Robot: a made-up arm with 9 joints. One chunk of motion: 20 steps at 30 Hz.
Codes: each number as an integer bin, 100 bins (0 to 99) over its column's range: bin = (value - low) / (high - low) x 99, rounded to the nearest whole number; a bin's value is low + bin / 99 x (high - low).
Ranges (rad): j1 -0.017..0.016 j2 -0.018..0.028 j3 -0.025..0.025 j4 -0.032..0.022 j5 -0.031..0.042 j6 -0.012..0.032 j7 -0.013..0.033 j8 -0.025..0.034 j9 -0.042..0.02
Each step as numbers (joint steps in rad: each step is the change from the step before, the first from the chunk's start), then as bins.
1 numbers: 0.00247 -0.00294 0.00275 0.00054 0.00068 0.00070 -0.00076 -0.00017 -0.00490
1 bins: 58 32 55 60 43 29 26 42 59
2 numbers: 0.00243 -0.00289 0.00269 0.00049 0.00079 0.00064 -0.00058 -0.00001 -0.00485
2 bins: 58 33 55 60 43 28 27 42 59
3 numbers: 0.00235 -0.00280 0.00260 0.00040 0.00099 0.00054 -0.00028 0.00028 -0.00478
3 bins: 58 33 55 59 43 28 27 42 59
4 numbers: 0.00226 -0.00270 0.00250 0.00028 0.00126 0.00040 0.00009 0.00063 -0.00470
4 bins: 58 33 54 59 44 28 28 43 60
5 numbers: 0.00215 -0.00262 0.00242 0.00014 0.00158 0.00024 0.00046 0.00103 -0.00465
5 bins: 57 33 54 59 44 28 29 44 60
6 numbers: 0.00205 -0.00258 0.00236 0.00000 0.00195 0.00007 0.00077 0.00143 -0.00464
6 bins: 57 33 54 59 45 27 30 44 60
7 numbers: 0.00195 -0.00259 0.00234 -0.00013 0.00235 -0.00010 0.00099 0.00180 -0.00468
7 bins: 57 33 54 58 45 27 30 45 60
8 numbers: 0.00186 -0.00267 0.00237 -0.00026 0.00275 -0.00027 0.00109 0.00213 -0.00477
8 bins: 57 33 54 58 46 26 30 46 59
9 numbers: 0.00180 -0.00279 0.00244 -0.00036 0.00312 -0.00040 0.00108 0.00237 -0.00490
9 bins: 56 33 54 58 46 26 30 46 59
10 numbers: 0.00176 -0.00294 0.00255 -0.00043 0.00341 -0.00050 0.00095 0.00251 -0.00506
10 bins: 56 32 55 58 47 26 30 46 59
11 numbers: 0.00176 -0.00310 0.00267 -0.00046 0.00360 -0.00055 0.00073 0.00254 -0.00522
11 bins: 56 32 55 58 47 26 30 46 59
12 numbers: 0.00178 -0.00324 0.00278 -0.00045 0.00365 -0.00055 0.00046 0.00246 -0.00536
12 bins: 56 32 55 58 47 26 29 46 59
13 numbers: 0.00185 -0.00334 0.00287 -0.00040 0.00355 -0.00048 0.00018 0.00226 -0.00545
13 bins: 57 32 55 58 47 26 28 46 58
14 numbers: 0.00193 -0.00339 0.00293 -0.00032 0.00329 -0.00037 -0.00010 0.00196 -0.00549
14 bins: 57 31 55 58 47 26 28 45 58
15 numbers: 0.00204 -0.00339 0.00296 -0.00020 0.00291 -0.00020 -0.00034 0.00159 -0.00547
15 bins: 57 31 55 58 46 27 27 45 58
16 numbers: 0.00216 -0.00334 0.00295 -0.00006 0.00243 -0.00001 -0.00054 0.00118 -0.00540
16 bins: 57 32 55 59 45 27 27 44 58
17 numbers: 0.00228 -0.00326 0.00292 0.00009 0.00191 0.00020 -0.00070 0.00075 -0.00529
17 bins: 58 32 55 59 45 27 26 43 59
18 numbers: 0.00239 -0.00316 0.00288 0.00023 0.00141 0.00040 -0.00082 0.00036 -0.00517
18 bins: 58 32 55 59 44 28 26 43 59
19 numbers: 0.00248 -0.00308 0.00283 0.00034 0.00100 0.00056 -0.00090 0.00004 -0.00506
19 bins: 58 32 55 59 43 28 26 42 59
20 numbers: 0.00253 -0.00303 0.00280 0.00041 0.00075 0.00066 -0.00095 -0.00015 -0.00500
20 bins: 59 32 55 59 43 28 26 42 59
